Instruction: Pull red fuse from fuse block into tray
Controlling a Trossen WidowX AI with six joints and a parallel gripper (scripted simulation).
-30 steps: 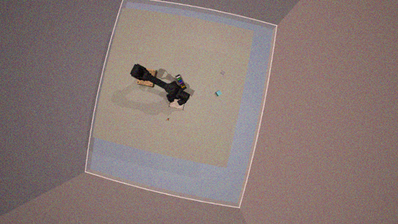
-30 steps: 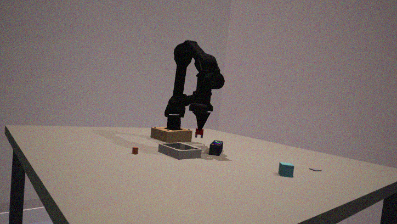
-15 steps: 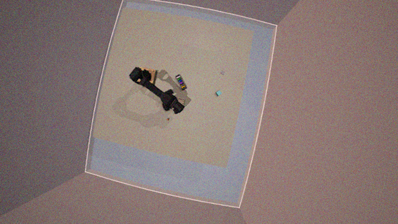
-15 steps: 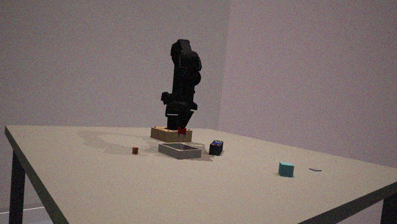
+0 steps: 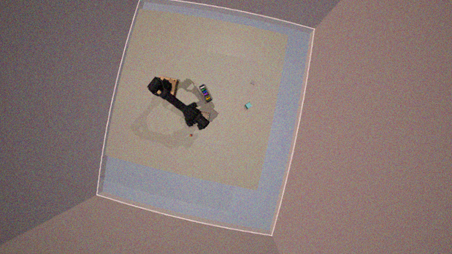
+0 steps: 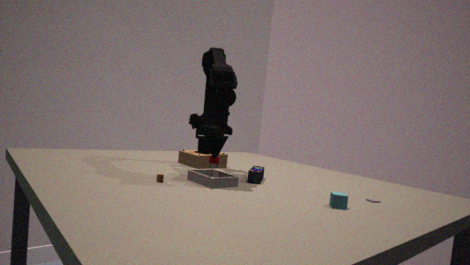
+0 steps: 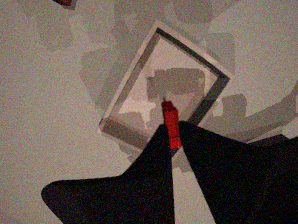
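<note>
Right now my gripper tip is 1 cm above the red fuse. Round my gripper tip: small orange cylinder (15 cm to the right, 7 cm below, 6 cm behind); then grey tray (8 cm below); then yellow fuse (15 cm to the left, 5 cm below, 5 cm ahead).
</note>
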